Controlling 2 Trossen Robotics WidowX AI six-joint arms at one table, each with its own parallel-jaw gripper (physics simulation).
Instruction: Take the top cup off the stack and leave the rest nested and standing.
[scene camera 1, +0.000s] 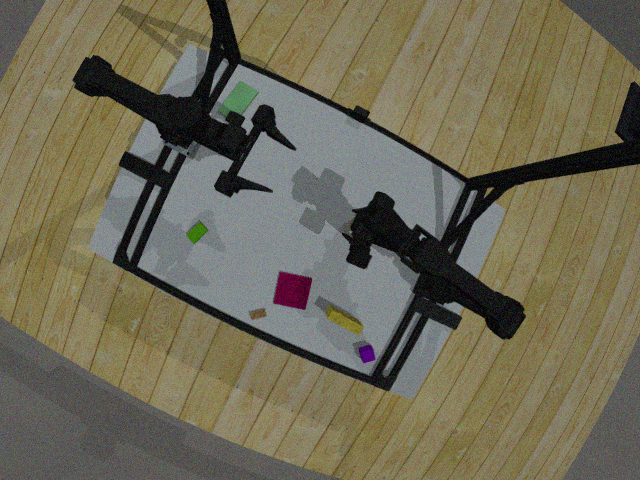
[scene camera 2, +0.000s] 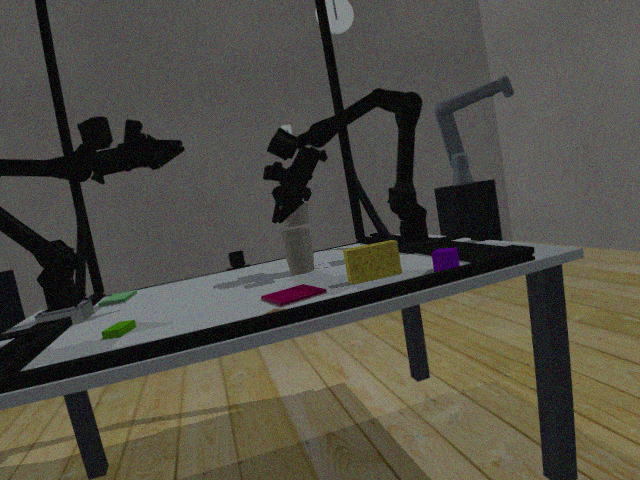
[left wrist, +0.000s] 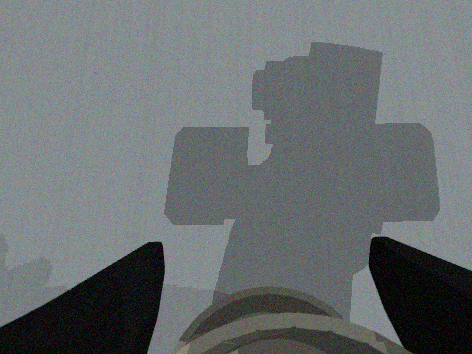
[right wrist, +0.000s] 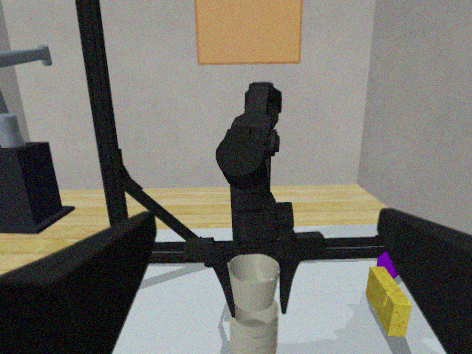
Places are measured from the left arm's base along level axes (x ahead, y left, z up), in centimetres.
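Pixels of known places: left gripper, fingertip midpoint: (scene camera 1: 347, 222) (scene camera 2: 276, 222) (left wrist: 266, 253) (right wrist: 258, 315); right gripper, fingertip midpoint: (scene camera 1: 284, 170) (scene camera 2: 183, 145) (right wrist: 266, 220); left arm's base, origin of the base link: (scene camera 1: 433, 284) (scene camera 2: 415, 241); right arm's base, origin of the base link: (scene camera 1: 183, 135) (scene camera 2: 64, 306).
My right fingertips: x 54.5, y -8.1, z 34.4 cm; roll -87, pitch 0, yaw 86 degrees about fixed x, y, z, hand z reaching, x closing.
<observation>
Ahead of a thing's pixels: the offset from my right fingertips to its middle. Level surfaces: height alone.
A stack of beige cups (scene camera 2: 299, 252) (right wrist: 253, 333) stands upright in the middle of the grey table {dz -36.6 cm} (scene camera 1: 366, 157). My left gripper (scene camera 1: 360, 238) (scene camera 2: 290, 210) (left wrist: 266, 253) (right wrist: 258, 315) reaches down from above and is shut on the top cup {dz -21.6, dx -24.1, dy +2.4 cm} (scene camera 2: 302, 216) (left wrist: 270, 326) (right wrist: 253, 281), with one finger on each side of its wall. The top cup sits raised, its base still inside the stack's rim. In scene camera 1 the arm hides the cups. My right gripper (scene camera 1: 282, 169) (scene camera 2: 177, 145) is open and empty, held high at the far left side.
A magenta tile {dz -36.2, dx -14.1, dy +27.0 cm} (scene camera 1: 292, 290) (scene camera 2: 294, 294), a yellow sponge {dz -33.1, dx -31.5, dy +28.7 cm} (scene camera 1: 344, 320) (scene camera 2: 371, 261) (right wrist: 387, 305) and a purple cube {dz -34.6, dx -43.7, dy +36.9 cm} (scene camera 1: 367, 353) (scene camera 2: 446, 258) lie near the front edge. A green block {dz -35.8, dx +19.5, dy +22.5 cm} (scene camera 1: 196, 232) (scene camera 2: 119, 329), a light green tile {dz -36.1, dx +25.1, dy -19.4 cm} (scene camera 1: 239, 97) and a small tan block {dz -36.2, dx -7.2, dy +38.0 cm} (scene camera 1: 257, 312) lie apart.
</observation>
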